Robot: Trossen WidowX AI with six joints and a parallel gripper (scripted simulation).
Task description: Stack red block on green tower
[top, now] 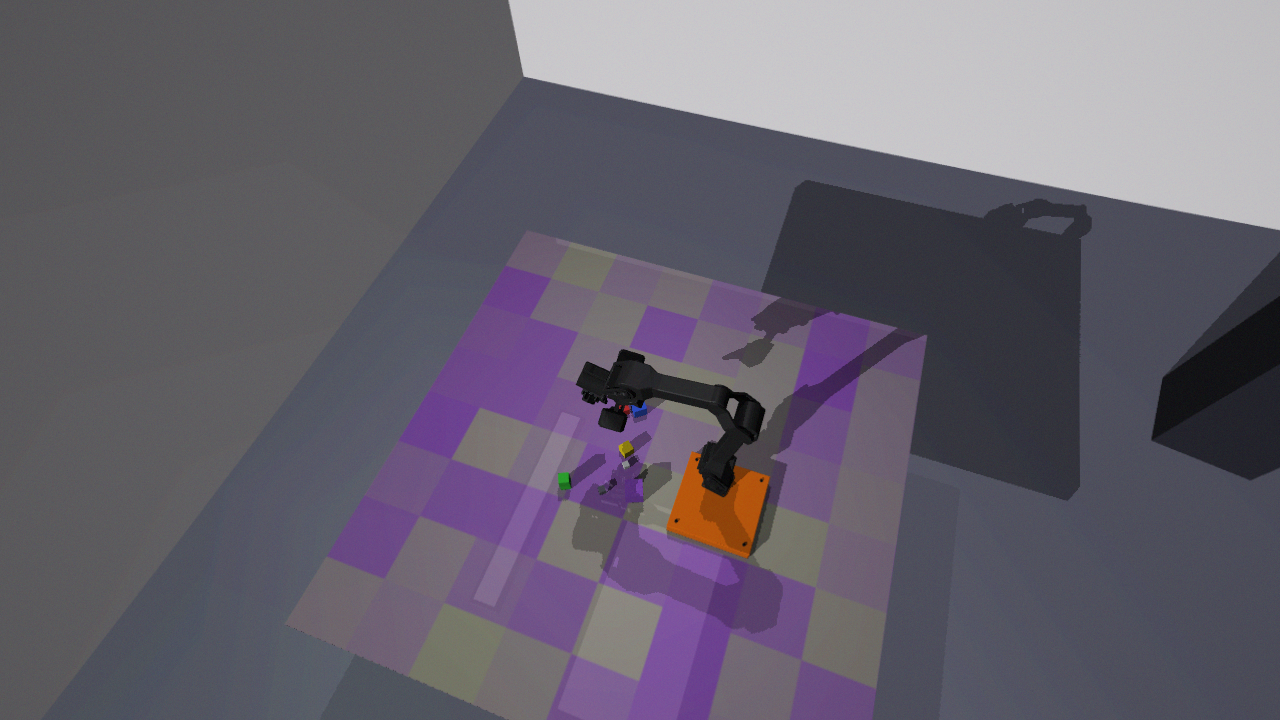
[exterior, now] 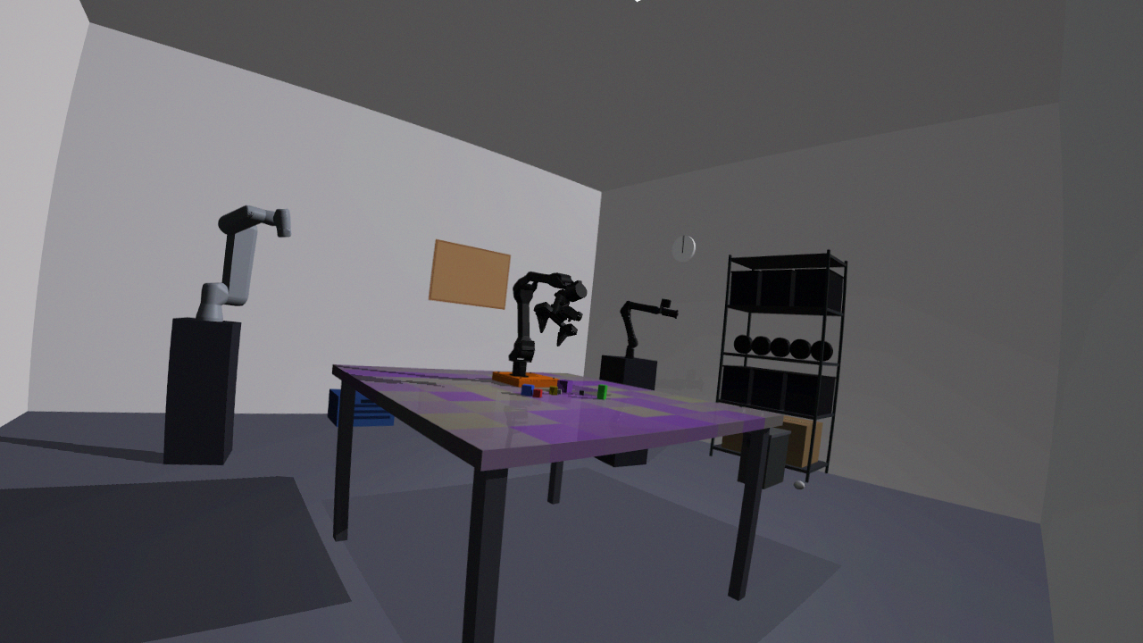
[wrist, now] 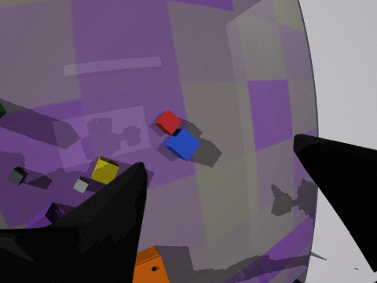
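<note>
Right now my gripper tip is 190 mm above the red block, 40 mm to the left of it and 20 mm short of it. Round my gripper tip: yellow block 190 mm below, 60 mm to the left, 50 mm behind; then purple block 180 mm below, 150 mm to the left, 120 mm behind; then blue block 190 mm below, 60 mm to the right, 10 mm behind.
</note>
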